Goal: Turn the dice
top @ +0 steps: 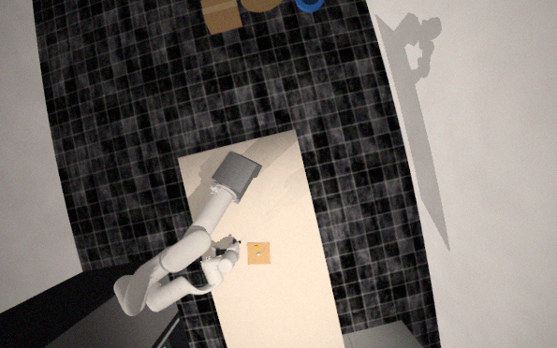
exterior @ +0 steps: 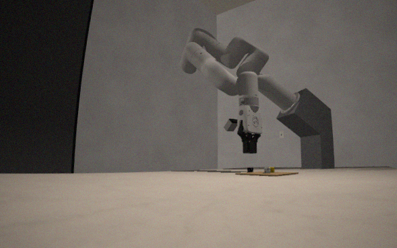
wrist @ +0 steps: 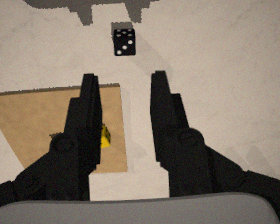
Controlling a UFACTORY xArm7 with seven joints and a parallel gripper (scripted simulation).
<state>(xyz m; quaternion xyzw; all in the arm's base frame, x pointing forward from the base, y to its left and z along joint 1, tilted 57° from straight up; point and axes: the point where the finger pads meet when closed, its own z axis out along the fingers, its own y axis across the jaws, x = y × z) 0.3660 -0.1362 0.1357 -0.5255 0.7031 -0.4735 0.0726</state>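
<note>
Now: the black die 8 cm below my hand. Round my hand: pale die: 13 cm ahead, 6 cm to the left, 8 cm below; then tan mat: 13 cm ahead, 6 cm to the left, 9 cm below; then yellow die: 8 cm ahead, 7 cm to the left, 8 cm below.
</note>
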